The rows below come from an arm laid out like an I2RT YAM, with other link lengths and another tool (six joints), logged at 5 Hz.
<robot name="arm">
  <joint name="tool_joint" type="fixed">
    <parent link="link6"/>
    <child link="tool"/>
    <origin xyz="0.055 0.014 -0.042" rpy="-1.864 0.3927 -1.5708"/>
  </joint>
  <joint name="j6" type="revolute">
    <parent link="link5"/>
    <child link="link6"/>
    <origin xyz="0.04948 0 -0.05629"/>
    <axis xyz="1 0 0"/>
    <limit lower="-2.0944" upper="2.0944"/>
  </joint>
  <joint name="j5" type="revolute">
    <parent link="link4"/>
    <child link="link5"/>
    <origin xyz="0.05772 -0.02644 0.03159"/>
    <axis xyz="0 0 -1"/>
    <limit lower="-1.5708" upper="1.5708"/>
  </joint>
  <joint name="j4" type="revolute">
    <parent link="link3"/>
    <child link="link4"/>
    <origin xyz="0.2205 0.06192 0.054"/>
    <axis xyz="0 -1 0"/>
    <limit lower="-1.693" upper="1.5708"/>
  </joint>
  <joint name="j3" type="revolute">
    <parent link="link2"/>
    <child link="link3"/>
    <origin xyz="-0.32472 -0.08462 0"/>
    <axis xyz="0 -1 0"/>
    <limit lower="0" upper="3.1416"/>
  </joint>
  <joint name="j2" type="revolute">
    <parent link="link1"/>
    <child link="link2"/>
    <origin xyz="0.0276 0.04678 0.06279"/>
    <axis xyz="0 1 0"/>
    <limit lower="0" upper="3.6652"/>
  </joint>
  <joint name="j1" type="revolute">
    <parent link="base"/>
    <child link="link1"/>
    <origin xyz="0 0 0.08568"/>
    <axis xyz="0 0 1"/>
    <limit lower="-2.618" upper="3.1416"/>
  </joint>
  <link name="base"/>
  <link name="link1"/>
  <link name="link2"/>
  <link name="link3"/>
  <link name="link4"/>
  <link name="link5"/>
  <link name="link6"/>
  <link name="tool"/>
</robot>
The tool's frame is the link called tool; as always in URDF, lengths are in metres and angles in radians.
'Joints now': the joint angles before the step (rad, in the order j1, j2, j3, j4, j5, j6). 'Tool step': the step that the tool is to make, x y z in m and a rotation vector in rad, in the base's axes. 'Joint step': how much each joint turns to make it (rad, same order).
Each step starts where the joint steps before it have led.
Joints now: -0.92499, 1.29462, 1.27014, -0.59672, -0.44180, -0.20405
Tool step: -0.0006, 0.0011, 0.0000, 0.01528, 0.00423, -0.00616
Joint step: -0.00019, 0.00162, 0.00451, -0.01377, 0.00142, 0.00908
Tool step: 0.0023, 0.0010, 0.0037, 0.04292, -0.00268, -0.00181
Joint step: 0.00004, 0.01689, 0.03064, -0.03512, -0.01528, 0.02607
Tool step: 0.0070, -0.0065, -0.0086, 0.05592, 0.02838, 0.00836
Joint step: 0.00153, 0.05341, 0.01382, -0.02003, -0.01226, 0.00474
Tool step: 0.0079, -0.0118, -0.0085, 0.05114, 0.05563, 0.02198
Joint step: -0.00138, 0.08137, 0.04891, -0.05510, -0.00764, -0.02909
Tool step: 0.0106, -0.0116, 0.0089, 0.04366, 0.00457, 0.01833
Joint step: -0.00474, 0.07376, 0.10746, -0.07217, -0.03221, -0.00168
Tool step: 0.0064, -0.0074, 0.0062, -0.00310, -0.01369, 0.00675
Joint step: -0.00130, 0.02927, 0.05110, -0.01107, -0.01217, 0.00020
